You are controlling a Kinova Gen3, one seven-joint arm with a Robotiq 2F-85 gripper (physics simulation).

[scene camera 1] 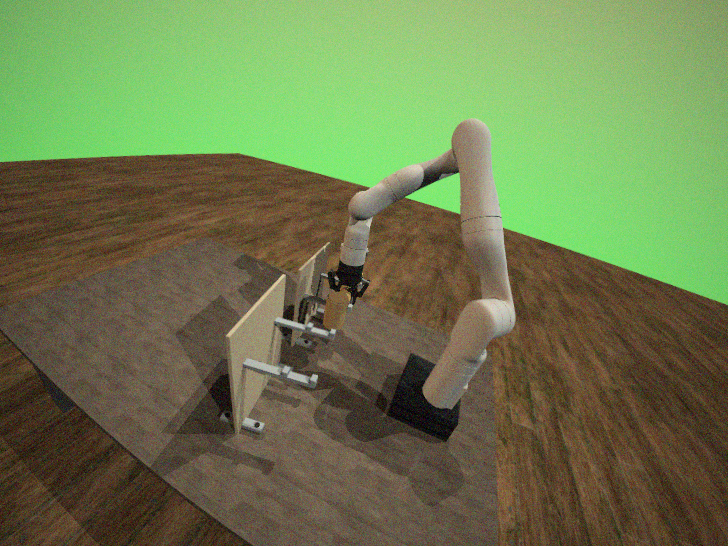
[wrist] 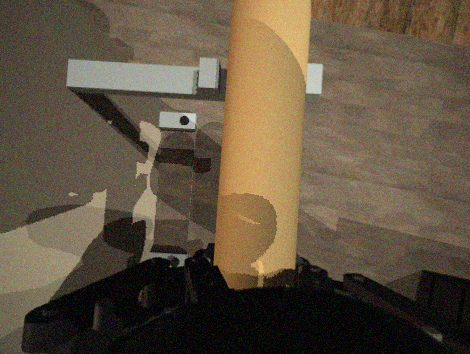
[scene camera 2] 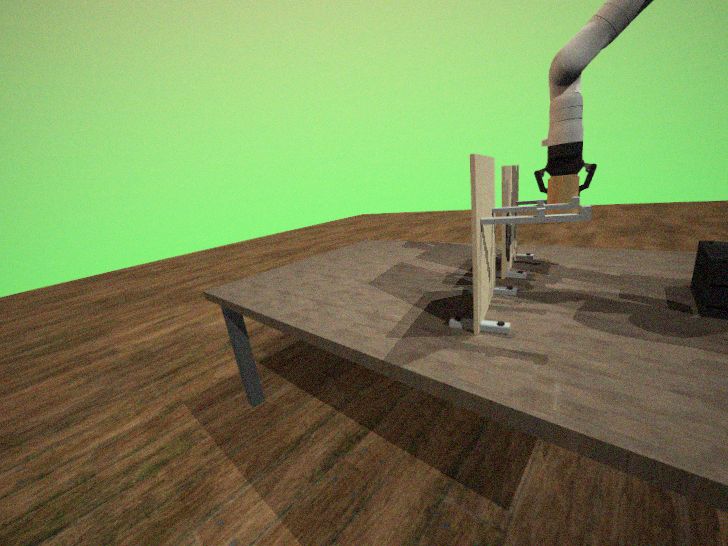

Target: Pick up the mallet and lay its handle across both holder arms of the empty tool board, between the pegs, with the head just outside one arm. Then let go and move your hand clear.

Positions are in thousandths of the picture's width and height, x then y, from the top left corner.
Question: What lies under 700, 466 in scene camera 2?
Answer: A tool board.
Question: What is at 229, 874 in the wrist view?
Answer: My gripper.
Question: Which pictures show the mallet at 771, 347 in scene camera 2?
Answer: Scene camera 1, the wrist view and scene camera 2: all of them.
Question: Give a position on a mallet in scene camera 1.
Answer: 464, 554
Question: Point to a tool board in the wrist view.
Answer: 188, 349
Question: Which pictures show my gripper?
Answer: Scene camera 1, the wrist view and scene camera 2: all of them.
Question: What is my gripper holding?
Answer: A mallet.
